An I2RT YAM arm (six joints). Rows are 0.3 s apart.
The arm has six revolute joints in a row. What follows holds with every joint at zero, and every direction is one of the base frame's.
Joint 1 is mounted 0.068 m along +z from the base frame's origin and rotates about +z.
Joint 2 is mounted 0.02 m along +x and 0.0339 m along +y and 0.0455 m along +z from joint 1 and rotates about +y.
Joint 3 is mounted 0.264 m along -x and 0.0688 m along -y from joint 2 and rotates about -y.
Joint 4 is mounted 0.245 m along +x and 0.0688 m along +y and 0.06 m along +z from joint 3 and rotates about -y.
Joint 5 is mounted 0.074 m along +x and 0.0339 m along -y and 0.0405 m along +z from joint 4 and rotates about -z.
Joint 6 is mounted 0.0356 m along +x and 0.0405 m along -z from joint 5 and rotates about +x.
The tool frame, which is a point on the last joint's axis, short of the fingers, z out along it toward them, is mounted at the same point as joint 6; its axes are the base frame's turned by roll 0, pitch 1.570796 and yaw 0 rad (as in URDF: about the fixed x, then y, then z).
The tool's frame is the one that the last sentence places.
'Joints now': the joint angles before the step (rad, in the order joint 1, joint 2, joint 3, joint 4, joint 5, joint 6). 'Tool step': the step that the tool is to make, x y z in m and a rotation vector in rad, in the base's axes. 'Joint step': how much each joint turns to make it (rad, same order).
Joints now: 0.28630 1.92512 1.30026 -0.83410 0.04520 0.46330
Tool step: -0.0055 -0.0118 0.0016 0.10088 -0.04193 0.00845
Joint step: -0.03734 -0.05584 -0.07385 0.08516 -0.09192 -0.03276
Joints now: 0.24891 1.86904 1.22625 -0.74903 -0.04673 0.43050
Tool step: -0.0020 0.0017 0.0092 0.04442 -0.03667 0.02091
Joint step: 0.00238 -0.03434 -0.01035 0.02180 -0.03699 -0.01137
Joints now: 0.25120 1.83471 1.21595 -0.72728 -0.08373 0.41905
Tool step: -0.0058 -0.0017 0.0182 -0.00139 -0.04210 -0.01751
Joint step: 0.00106 -0.05991 -0.00305 -0.01528 0.01599 0.01518
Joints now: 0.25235 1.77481 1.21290 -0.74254 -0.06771 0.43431
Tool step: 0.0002 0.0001 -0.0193 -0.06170 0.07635 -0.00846
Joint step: 0.00454 0.05730 -0.00009 -0.03188 0.04233 0.00378
